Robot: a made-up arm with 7 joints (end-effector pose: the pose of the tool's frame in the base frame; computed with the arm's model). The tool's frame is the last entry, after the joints.
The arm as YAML. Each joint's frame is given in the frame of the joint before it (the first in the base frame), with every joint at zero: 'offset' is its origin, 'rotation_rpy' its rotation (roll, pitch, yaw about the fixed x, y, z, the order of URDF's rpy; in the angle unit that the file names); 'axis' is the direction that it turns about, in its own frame. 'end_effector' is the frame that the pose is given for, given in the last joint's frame.
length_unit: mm
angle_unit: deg
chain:
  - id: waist
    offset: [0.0, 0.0, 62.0]
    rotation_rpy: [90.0, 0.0, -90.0]
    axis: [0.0, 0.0, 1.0]
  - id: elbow
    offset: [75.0, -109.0, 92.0]
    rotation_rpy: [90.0, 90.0, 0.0]
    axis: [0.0, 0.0, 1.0]
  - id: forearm
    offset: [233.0, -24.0, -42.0]
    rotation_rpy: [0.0, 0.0, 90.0]
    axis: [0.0, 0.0, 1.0]
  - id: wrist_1
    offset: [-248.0, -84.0, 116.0]
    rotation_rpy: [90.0, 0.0, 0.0]
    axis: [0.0, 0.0, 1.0]
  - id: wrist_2
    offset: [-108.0, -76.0, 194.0]
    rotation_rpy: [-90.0, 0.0, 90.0]
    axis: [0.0, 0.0, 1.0]
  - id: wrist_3
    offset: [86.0, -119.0, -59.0]
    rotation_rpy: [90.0, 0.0, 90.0]
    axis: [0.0, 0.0, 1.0]
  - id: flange
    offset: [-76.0, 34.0, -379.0]
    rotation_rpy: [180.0, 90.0, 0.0]
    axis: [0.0, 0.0, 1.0]
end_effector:
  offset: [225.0, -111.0, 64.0]
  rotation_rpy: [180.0, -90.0, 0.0]
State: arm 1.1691 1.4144 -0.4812 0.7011 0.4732 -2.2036 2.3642
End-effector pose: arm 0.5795 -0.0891 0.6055 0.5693 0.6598 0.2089 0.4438
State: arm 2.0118 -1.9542 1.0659 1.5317 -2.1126 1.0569 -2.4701
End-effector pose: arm -0.1142 -0.2646 -0.0248 -0.6785 0.0737 -0.6309 0.3690
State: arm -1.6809 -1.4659 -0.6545 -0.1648 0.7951 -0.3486 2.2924
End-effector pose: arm -0.5684 0.0889 0.7237 0.4450 0.4346 0.7614 0.1826
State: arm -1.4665 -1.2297 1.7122 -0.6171 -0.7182 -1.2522 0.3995
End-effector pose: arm 0.3111 -0.0771 0.8735 0.3705 -0.2204 0.3736 0.8213
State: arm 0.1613 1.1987 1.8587 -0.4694 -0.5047 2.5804 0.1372
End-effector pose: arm -0.0256 -0.6159 0.5476 0.2656 0.2333 0.3226 0.8780
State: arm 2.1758 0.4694 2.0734 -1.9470 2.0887 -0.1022 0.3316
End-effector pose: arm -0.4912 0.0806 0.4452 -0.6808 0.3226 0.6555 0.0528
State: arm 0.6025 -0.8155 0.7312 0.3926 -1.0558 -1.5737 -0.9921
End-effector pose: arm -0.0662 0.3884 -0.2367 -0.6088 -0.5765 0.4553 0.2996
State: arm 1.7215 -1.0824 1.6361 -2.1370 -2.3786 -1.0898 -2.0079
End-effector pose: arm 0.2302 -0.4284 -0.0143 -0.1999 0.1833 -0.8141 0.5135
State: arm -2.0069 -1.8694 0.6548 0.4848 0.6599 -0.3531 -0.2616
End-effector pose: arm -0.2511 -0.6242 0.7975 0.5044 -0.4766 0.6424 0.3253
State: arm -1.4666 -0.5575 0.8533 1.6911 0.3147 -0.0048 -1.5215
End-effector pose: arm 0.6598 -0.1138 0.0025 0.7278 -0.0216 -0.0063 0.6854
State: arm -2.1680 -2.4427 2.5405 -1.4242 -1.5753 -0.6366 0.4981
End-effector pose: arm -0.4967 -0.1185 0.7527 0.2338 -0.6612 0.1465 0.6976
